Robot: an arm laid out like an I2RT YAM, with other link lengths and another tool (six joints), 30 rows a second.
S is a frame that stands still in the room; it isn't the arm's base.
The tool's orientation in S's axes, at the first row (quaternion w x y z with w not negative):
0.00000 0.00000 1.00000 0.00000
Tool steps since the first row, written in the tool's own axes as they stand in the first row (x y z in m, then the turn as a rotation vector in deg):
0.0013 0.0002 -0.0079 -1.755 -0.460 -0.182
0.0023 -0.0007 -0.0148 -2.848 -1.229 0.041
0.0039 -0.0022 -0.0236 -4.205 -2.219 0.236
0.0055 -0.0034 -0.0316 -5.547 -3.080 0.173
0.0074 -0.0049 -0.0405 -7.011 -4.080 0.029
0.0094 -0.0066 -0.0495 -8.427 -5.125 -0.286
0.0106 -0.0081 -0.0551 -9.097 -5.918 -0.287
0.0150 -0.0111 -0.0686 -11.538 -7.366 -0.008
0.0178 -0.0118 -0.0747 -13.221 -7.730 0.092
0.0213 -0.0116 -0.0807 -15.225 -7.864 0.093
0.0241 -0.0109 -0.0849 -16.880 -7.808 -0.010
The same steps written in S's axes. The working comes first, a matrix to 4 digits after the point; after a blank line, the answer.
The tool's axes in the first row as the columns of a matrix, in S's axes (used below as rounded here):
-1.0000 0.0000 0.0000
0.0000 1.0000 0.0000
0.0000 0.0000 -1.0000

-0.0013 0.0002 0.0079 1.755 -0.460 0.182
-0.0023 -0.0007 0.0148 2.848 -1.229 -0.041
-0.0039 -0.0022 0.0236 4.205 -2.219 -0.236
-0.0055 -0.0034 0.0316 5.547 -3.080 -0.173
-0.0074 -0.0049 0.0405 7.011 -4.080 -0.029
-0.0094 -0.0066 0.0495 8.427 -5.125 0.286
-0.0106 -0.0081 0.0551 9.097 -5.918 0.287
-0.0150 -0.0111 0.0686 11.538 -7.366 0.008
-0.0178 -0.0118 0.0747 13.221 -7.730 -0.092
-0.0213 -0.0116 0.0807 15.225 -7.864 -0.093
-0.0241 -0.0109 0.0849 16.880 -7.808 0.010

